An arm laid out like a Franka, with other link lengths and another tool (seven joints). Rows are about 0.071 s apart.
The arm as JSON. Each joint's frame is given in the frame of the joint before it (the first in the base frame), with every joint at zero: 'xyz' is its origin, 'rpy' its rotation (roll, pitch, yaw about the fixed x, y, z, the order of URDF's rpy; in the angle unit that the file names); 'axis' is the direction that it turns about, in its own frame. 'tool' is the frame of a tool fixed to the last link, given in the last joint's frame.
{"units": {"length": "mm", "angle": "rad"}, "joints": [
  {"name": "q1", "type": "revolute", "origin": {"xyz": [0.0, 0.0, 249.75], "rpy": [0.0, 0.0, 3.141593]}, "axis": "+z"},
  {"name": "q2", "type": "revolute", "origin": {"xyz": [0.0, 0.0, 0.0], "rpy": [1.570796, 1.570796, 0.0]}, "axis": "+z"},
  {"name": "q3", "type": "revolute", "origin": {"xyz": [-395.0, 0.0, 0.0], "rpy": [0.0, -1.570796, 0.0]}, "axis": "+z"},
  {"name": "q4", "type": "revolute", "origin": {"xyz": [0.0, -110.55, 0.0], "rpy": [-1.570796, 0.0, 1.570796]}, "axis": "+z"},
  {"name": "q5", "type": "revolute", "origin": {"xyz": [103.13, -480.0, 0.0], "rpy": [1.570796, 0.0, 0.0]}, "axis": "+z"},
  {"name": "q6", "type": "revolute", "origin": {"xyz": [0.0, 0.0, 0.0], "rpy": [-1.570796, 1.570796, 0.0]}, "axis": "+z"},
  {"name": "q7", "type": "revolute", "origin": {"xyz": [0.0, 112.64, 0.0], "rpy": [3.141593, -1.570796, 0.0]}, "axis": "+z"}
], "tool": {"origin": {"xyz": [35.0, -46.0, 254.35], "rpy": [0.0, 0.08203, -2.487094]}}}
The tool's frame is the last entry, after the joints.
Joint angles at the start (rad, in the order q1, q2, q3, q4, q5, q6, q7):
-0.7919 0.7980 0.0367 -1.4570 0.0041 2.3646 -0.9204
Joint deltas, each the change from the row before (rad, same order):
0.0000 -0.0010 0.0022 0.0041 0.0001 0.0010 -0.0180
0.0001 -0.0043 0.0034 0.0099 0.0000 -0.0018 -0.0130
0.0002 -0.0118 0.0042 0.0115 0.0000 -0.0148 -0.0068
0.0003 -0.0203 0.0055 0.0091 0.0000 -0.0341 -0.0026
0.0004 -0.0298 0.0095 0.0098 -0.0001 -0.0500 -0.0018
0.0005 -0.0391 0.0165 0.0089 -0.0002 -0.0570 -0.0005
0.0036 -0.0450 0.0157 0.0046 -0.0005 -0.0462 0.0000
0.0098 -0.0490 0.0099 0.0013 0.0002 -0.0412 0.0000
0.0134 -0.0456 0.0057 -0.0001 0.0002 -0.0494 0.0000
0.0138 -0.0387 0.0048 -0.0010 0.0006 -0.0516 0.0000
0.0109 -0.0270 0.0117 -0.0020 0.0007 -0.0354 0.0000
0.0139 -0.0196 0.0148 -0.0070 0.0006 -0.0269 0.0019
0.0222 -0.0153 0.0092 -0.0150 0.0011 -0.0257 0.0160
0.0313 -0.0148 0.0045 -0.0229 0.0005 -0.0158 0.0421
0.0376 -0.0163 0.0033 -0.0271 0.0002 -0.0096 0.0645
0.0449 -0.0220 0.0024 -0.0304 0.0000 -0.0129 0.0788
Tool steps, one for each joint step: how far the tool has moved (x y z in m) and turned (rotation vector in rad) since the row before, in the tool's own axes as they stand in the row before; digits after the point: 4 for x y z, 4 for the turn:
0.0025 0.0031 -0.0033 -0.0047 0.0001 -0.0198
0.0029 0.0069 -0.0094 -0.0113 -0.0010 -0.0163
0.0038 0.0074 -0.0153 -0.0082 0.0005 -0.0107
0.0063 0.0046 -0.0188 0.0040 0.0051 -0.0069
0.0109 0.0045 -0.0256 0.0089 0.0092 -0.0091
0.0181 0.0054 -0.0327 0.0068 0.0126 -0.0139
0.0211 0.0064 -0.0373 -0.0039 0.0072 -0.0182
0.0233 0.0058 -0.0392 -0.0075 0.0019 -0.0210
0.0240 0.0011 -0.0332 0.0059 0.0033 -0.0204
0.0236 -0.0025 -0.0254 0.0154 0.0061 -0.0188
0.0247 -0.0007 -0.0161 0.0108 0.0090 -0.0213
0.0289 -0.0002 -0.0065 0.0145 0.0119 -0.0245
0.0309 -0.0024 0.0035 0.0255 0.0131 -0.0127
0.0330 -0.0022 0.0086 0.0242 0.0091 0.0081
0.0358 -0.0027 0.0098 0.0207 0.0053 0.0249
0.0408 -0.0063 0.0084 0.0222 0.0016 0.0324

